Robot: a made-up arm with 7 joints.
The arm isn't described. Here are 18 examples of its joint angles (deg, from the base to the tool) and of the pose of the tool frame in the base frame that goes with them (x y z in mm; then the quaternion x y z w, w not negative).
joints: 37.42 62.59 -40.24 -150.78 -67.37 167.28 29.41
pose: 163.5 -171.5 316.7 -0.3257 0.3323 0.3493 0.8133
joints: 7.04 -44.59 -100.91 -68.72 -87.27 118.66 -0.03
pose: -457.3 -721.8 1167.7 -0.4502 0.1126 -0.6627 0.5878
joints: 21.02 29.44 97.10 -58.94 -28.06 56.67 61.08
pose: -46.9 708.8 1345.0 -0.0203 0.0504 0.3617 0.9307
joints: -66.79 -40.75 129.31 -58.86 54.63 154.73 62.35
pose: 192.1 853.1 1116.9 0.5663 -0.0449 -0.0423 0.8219
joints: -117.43 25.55 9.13 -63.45 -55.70 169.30 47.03
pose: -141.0 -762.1 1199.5 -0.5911 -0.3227 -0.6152 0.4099
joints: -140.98 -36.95 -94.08 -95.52 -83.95 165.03 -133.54
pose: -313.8 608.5 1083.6 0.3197 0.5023 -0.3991 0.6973
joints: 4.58 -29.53 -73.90 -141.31 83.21 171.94 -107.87
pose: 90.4 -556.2 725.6 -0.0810 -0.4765 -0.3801 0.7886
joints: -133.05 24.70 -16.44 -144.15 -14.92 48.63 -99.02
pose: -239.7 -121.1 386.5 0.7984 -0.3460 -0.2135 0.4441
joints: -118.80 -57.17 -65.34 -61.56 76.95 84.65 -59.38
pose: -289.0 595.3 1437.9 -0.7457 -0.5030 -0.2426 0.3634
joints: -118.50 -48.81 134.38 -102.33 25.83 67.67 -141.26
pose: 720.9 190.8 442.4 0.4485 0.3063 0.7865 0.2940
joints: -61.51 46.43 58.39 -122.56 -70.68 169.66 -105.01
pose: 691.7 174.1 696.9 -0.2164 -0.2233 0.9211 0.2342
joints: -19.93 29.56 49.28 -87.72 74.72 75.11 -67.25
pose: 725.7 473.6 918.1 0.7719 -0.0553 0.4759 0.4179
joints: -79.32 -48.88 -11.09 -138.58 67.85 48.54 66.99
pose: 137.2 -459.3 1108.2 0.6167 0.1775 -0.6666 0.3793
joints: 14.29 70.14 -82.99 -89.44 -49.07 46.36 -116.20
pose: 374.2 -639.2 918.2 0.2779 0.7973 -0.0856 0.5290
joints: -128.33 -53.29 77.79 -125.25 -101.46 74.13 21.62
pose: 523.5 -561.6 961.1 -0.8531 0.4751 -0.1800 0.1186
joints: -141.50 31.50 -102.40 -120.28 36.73 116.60 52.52
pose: -285.4 625.5 926.9 0.0678 0.0173 0.4047 0.9118
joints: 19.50 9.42 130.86 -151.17 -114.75 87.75 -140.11
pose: -556.4 302.5 588.1 0.7424 -0.1664 0.0259 0.6484
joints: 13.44 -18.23 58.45 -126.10 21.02 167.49 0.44
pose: 163.6 675.4 1010.7 0.2492 -0.3628 0.4438 0.7806
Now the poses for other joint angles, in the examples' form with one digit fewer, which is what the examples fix.
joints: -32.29 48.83 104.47 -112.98 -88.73 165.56 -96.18
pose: 229 655 1142 0.327 0.510 -0.761 0.233
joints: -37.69 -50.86 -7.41 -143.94 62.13 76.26 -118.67
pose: 444 -284 1096 0.214 -0.528 0.548 0.612
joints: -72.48 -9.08 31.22 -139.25 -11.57 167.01 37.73
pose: 534 -384 850 -0.100 -0.297 -0.527 0.790
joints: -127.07 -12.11 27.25 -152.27 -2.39 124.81 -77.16
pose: -50 -612 647 0.144 0.066 -0.191 0.969
